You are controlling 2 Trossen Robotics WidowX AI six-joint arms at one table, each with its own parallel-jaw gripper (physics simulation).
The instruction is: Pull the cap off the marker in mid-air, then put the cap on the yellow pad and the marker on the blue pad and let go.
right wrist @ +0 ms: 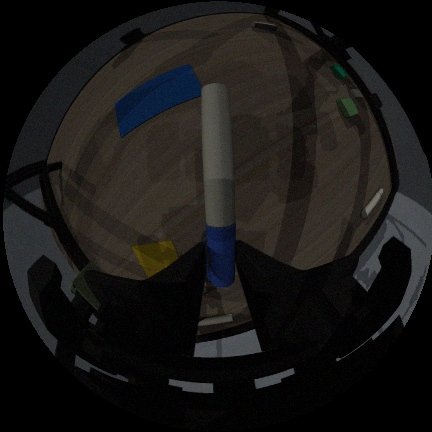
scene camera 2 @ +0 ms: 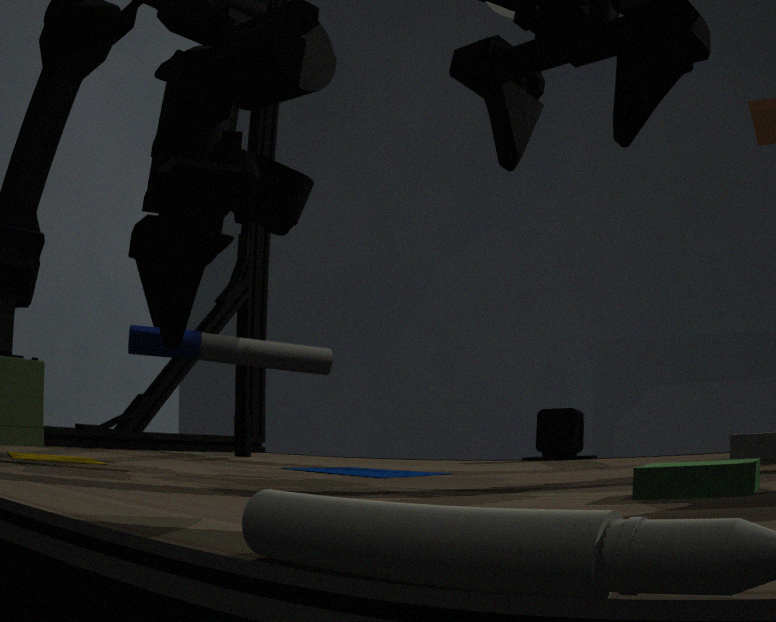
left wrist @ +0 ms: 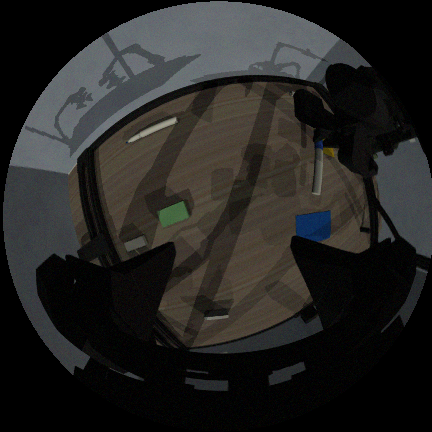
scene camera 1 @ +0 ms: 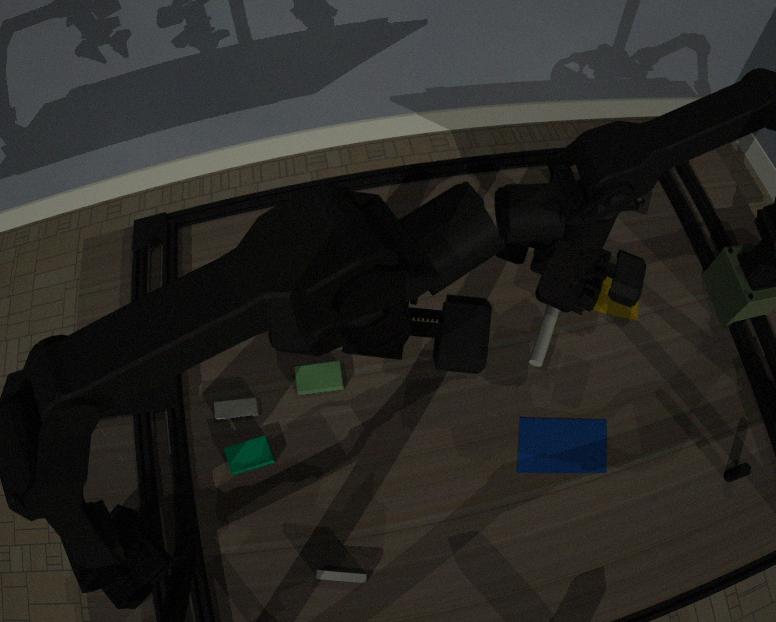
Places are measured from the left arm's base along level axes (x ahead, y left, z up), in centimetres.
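Pixels of known places: left gripper, fingertip midpoint: (scene camera 2: 561, 156) (left wrist: 234, 245); right gripper, fingertip midpoint: (right wrist: 219, 246) (scene camera 2: 169, 349) (left wrist: 317, 142); left arm's base at its link origin: (scene camera 1: 117, 556); right arm's base at its link origin: (right wrist: 84, 301) (scene camera 1: 758, 270).
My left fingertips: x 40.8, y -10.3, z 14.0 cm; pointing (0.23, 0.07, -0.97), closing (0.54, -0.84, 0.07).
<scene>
For each thing: its top centre in the pictures, then the offset to it from my left fingertips.
- light grey body at its top centre: (right wrist: 219, 189) (scene camera 2: 231, 334) (scene camera 1: 552, 311) (left wrist: 321, 158) dx +19.6, dy -9.7, dz -9.8 cm
- blue cap at its top centre: (scene camera 2: 164, 327) (right wrist: 220, 263) (left wrist: 320, 138) dx +24.1, dy -8.4, dz -9.7 cm
- yellow pad at its top centre: (scene camera 2: 54, 457) (scene camera 1: 617, 293) (right wrist: 158, 263) (left wrist: 324, 142) dx +34.7, dy -15.3, dz -19.3 cm
- blue pad at its top centre: (scene camera 2: 363, 471) (scene camera 1: 564, 445) (right wrist: 151, 94) (left wrist: 315, 227) dx +10.0, dy -21.7, dz -19.3 cm
- white pen-like object at its top centre: (scene camera 2: 511, 507) (left wrist: 147, 128) (right wrist: 377, 200) dx +10.2, dy +25.8, dz -17.5 cm
- light green block at its top centre: (scene camera 2: 699, 463) (scene camera 1: 318, 376) (left wrist: 171, 214) (right wrist: 350, 105) dx -3.7, dy +9.2, dz -17.9 cm
- grey block at its top centre: (scene camera 1: 235, 407) (left wrist: 133, 243) dx -14.6, dy +14.6, dz -18.2 cm
- teal block at its top centre: (scene camera 1: 248, 454) dx -17.9, dy +8.6, dz -17.9 cm
The marker has a light grey body (scene camera 1: 545, 336) (scene camera 2: 285, 357) (left wrist: 318, 172) (right wrist: 217, 150) and a blue cap (scene camera 2: 143, 340) (left wrist: 319, 145) (right wrist: 220, 260), joined together. My right gripper (scene camera 2: 172, 340) (right wrist: 219, 246) is shut on the cap and holds the marker nearly level above the table. In scene camera 1 the right arm hides the cap. My left gripper (scene camera 2: 567, 154) (left wrist: 234, 245) is open and empty, higher up and apart from the marker. The yellow pad (scene camera 1: 618, 309) (scene camera 2: 55, 458) (left wrist: 328, 151) (right wrist: 155, 257) and the blue pad (scene camera 1: 561, 445) (scene camera 2: 365, 472) (left wrist: 313, 226) (right wrist: 160, 97) lie flat.
A white pen-like object (scene camera 2: 421, 537) (left wrist: 157, 129) (right wrist: 373, 203) lies near the table edge. A light green block (scene camera 1: 318, 377) (left wrist: 173, 214), a grey block (scene camera 1: 236, 408) (left wrist: 135, 243) and a teal block (scene camera 1: 249, 454) lie at the left in scene camera 1.
</scene>
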